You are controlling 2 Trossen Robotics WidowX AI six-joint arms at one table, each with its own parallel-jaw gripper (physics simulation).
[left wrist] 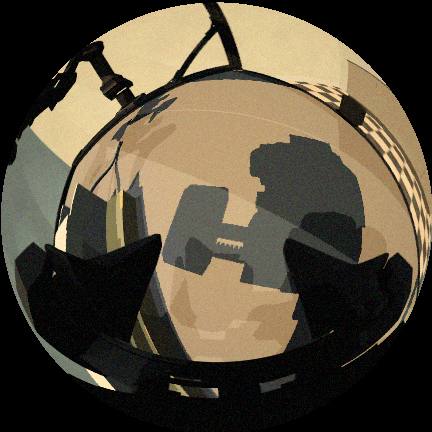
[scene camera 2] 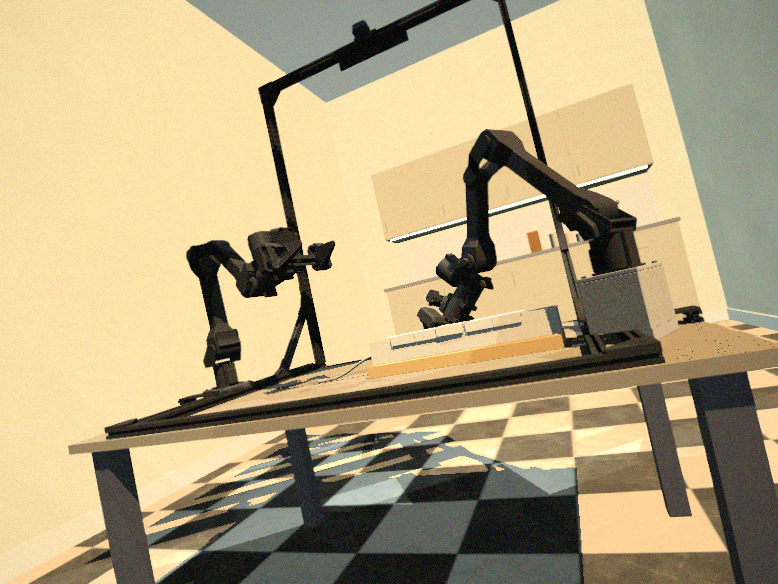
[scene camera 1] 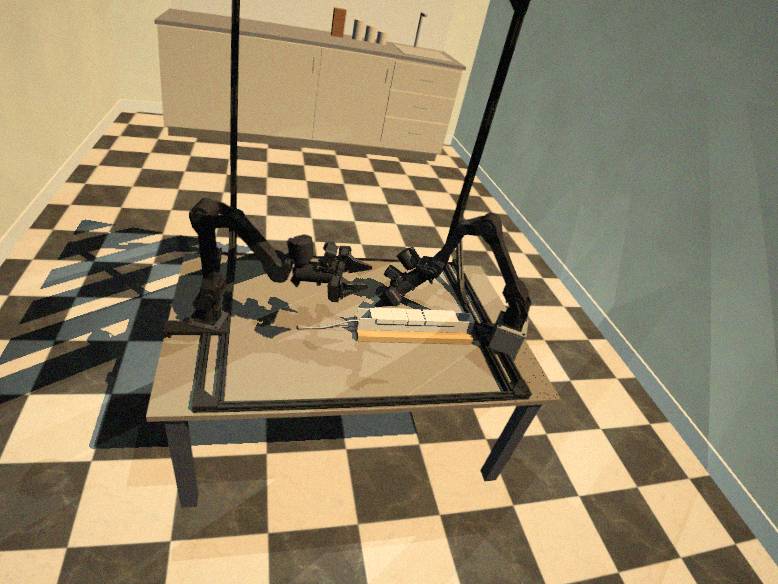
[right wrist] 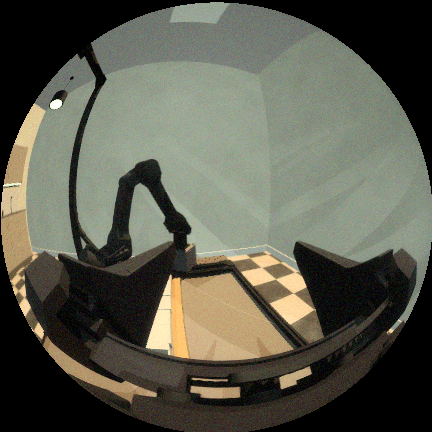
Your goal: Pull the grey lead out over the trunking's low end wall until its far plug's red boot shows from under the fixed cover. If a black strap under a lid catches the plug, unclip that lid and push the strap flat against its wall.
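Frame: origin at the left arm's base, x ahead, y left, z up, level; metres.
Where they show: left gripper, fingertip midpoint: (left wrist: 224, 243) (scene camera 1: 377, 301); right gripper, fingertip midpoint: (scene camera 2: 318, 242) (scene camera 1: 370, 276) (right wrist: 237, 248); left arm's base, origin of the base link: (scene camera 2: 618, 270) (scene camera 1: 513, 323) (right wrist: 180, 245); right arm's base, origin of the base link: (left wrist: 129, 102) (scene camera 2: 227, 385) (scene camera 1: 208, 316).
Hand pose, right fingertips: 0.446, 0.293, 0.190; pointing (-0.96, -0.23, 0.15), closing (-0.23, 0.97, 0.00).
Each offset is from my right fingertips to the top centre of the thing, as dx, dy, dz. "spot": to the spot under its first point.
The trunking (scene camera 1: 411, 326) (scene camera 2: 383, 353) (left wrist: 89, 220) lies on the table with several white lids (scene camera 1: 386, 315) (right wrist: 161, 320) along its top; none looks lifted. Thin leads @(spot: +0.143, -0.051, -0.296) (scene camera 1: 320, 326) (scene camera 2: 345, 372) (left wrist: 118, 165) run out of its left end in scene camera 1 onto the table. At this size I cannot tell which is the grey one. The red boot, far plug and black strap cannot be made out. My left gripper (scene camera 1: 402, 302) (left wrist: 224, 243) is open and empty, low behind the trunking in scene camera 1. My right gripper (scene camera 1: 368, 277) (right wrist: 237, 248) is open and empty, raised above the table, left of and behind the trunking.
An orange strip @(spot: -0.152, -0.153, -0.282) (scene camera 1: 414, 337) (scene camera 2: 465, 358) (right wrist: 178, 315) runs along the trunking's near side in scene camera 1. A black frame rail (scene camera 1: 364, 401) borders the table. Upright frame posts (scene camera 1: 233, 125) (scene camera 2: 276, 157) stand behind. The left arm's grey base block (scene camera 1: 507, 339) (scene camera 2: 628, 298) stands near the trunking's right end.
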